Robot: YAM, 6 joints.
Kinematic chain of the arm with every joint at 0, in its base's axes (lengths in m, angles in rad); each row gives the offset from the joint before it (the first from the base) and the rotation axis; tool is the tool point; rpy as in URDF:
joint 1: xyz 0 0 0.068 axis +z
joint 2: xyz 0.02 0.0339 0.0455 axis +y
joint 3: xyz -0.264 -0.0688 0 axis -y
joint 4: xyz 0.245 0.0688 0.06 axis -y
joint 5: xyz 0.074 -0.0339 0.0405 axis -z
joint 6: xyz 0.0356 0 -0.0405 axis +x
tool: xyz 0 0 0 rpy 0 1.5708 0
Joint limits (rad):
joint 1: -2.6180..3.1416
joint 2: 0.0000..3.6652
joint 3: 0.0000..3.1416
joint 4: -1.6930..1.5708
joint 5: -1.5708..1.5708
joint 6: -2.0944..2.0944
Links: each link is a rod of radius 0.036 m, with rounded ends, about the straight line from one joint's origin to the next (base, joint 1, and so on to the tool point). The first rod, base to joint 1, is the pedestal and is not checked.
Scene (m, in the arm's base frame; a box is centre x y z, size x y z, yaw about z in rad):
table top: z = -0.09
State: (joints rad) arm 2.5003 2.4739 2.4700 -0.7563 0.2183 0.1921
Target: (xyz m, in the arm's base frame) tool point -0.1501 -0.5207 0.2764
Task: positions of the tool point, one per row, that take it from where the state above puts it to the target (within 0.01 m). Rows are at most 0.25 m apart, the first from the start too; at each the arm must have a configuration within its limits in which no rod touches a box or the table.
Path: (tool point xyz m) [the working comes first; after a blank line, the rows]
Joints at the target: 1.2752 0.5476 3.1416 1.0347 0.2300 0.1921
Straight joint move there: clear.

1: -0.3299 0.3623 0.4567
2: -0.1839 0.2952 0.6221
3: -0.0490 0.1346 0.7207
4: 0.0279 -0.0846 0.7288
5: 0.0245 -0.3032 0.6427
6: -0.0478 -0.4612 0.4805
7: -0.1501 -0.5207 0.2764

